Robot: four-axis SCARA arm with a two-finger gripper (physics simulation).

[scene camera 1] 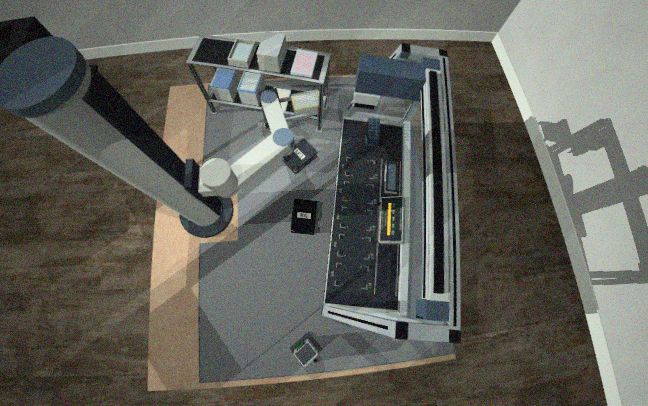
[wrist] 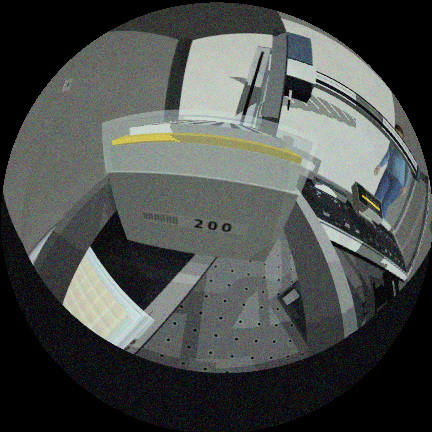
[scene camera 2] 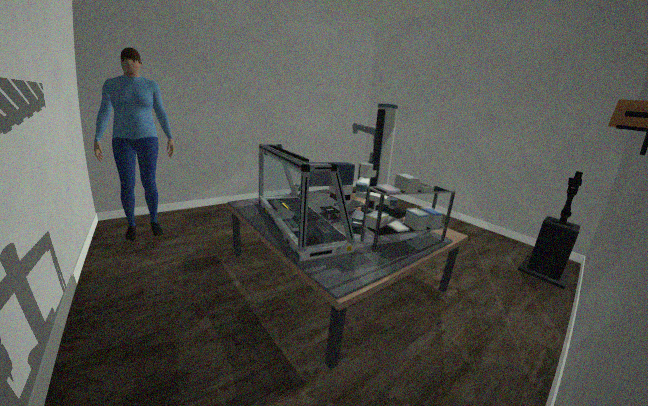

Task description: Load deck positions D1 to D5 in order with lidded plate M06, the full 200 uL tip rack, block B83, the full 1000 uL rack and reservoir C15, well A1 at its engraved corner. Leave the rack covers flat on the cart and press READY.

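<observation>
My gripper (wrist: pixel 208 168) is shut on a grey tip rack (wrist: pixel 200 215) (scene camera 1: pixel 306 100) marked 200. The rack has a yellow band inside a clear cover. One finger stands on each side of it in the wrist view. In scene camera 1 the rack shows at the right end of the cart (scene camera 1: pixel 320 115), below the top shelf's level. Its exact gap to the shelf is unclear. The black deck (scene camera 1: pixel 350 200) (wrist: pixel 340 215) bears corner marks. A panel with a yellow bar (scene camera 1: pixel 390 219) (wrist: pixel 370 202) stands by it. Lettering on other items is too small to read.
The top shelf bears a pale open box (scene camera 1: pixel 242 53), a grey box (scene camera 1: pixel 270 55) and a pink-topped item (scene camera 1: pixel 304 63). Blue-topped boxes (scene camera 1: pixel 225 83) (scene camera 1: pixel 249 83) stand below. Black labelled blocks (scene camera 1: pixel 295 162) (scene camera 1: pixel 303 225) lie on the mat. A person (scene camera 2: pixel 132 110) stands beyond the table.
</observation>
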